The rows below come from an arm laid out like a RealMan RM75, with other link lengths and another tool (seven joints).
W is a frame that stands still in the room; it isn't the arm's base.
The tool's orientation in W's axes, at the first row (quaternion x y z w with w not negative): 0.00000 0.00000 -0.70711 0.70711
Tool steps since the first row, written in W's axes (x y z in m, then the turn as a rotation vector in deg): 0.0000 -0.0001 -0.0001 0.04 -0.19 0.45; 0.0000 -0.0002 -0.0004 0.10 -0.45 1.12; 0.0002 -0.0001 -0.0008 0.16 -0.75 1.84; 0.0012 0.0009 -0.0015 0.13 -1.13 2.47; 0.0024 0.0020 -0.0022 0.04 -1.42 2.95
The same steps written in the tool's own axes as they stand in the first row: 0.0001 0.0000 -0.0001 0.19 0.04 0.45; 0.0002 0.0000 -0.0004 0.45 0.10 1.12; 0.0001 0.0002 -0.0008 0.75 0.16 1.84; -0.0009 0.0012 -0.0015 1.13 0.13 2.47; -0.0020 0.0024 -0.0022 1.42 0.04 2.95
